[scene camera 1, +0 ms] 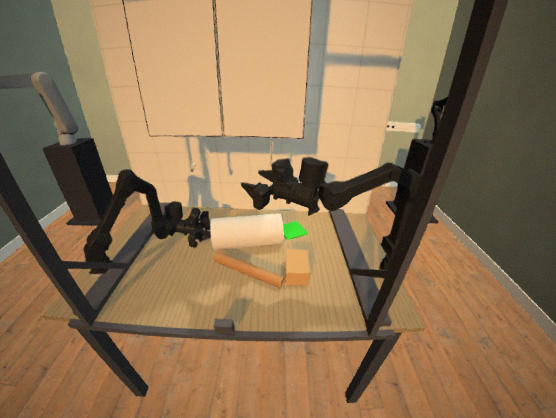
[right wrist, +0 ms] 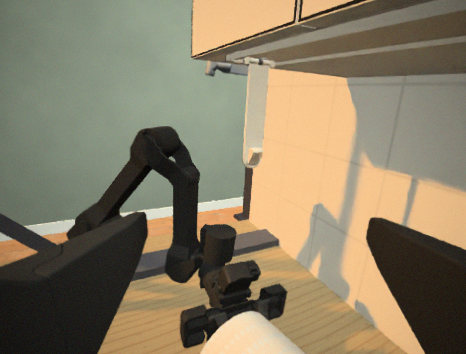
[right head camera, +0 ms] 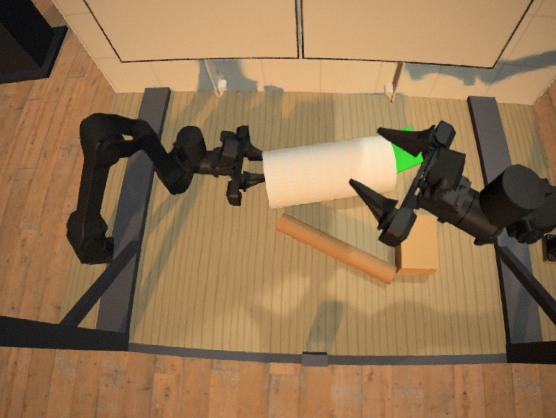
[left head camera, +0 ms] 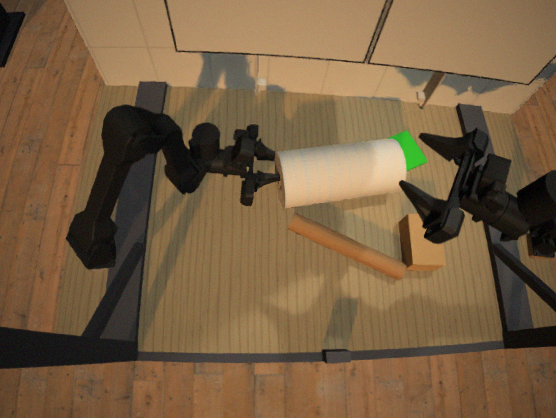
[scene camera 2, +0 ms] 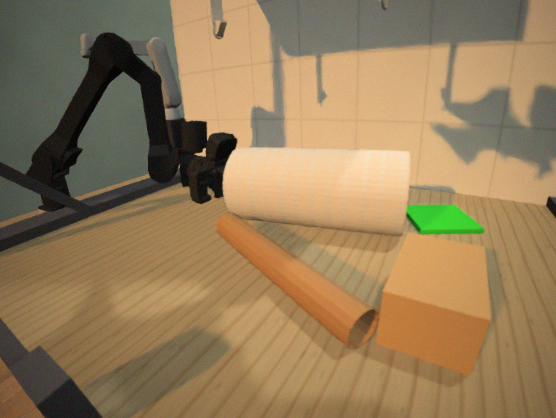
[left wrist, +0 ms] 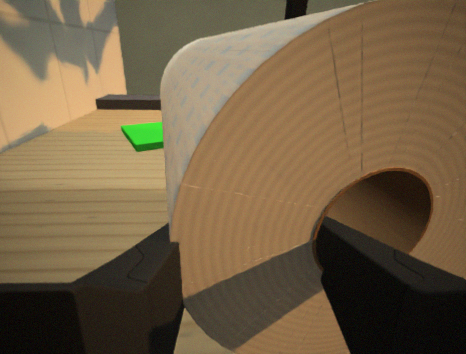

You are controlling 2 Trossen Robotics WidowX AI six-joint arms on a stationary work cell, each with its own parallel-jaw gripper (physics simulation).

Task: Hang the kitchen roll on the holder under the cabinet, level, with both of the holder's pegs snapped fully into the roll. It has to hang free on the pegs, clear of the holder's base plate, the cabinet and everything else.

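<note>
The white kitchen roll lies roughly level, low over the table; whether it touches the table is unclear. My left gripper is shut on its left end wall, one finger inside the core, the other outside. My right gripper is wide open, empty, raised above the roll's right end. The holder's arms hang under the cabinet; its left peg and right peg are bare.
A brown cardboard tube lies in front of the roll. A tan box stands by the tube's right end. A flat green square lies by the roll's right end. The tiled wall is behind.
</note>
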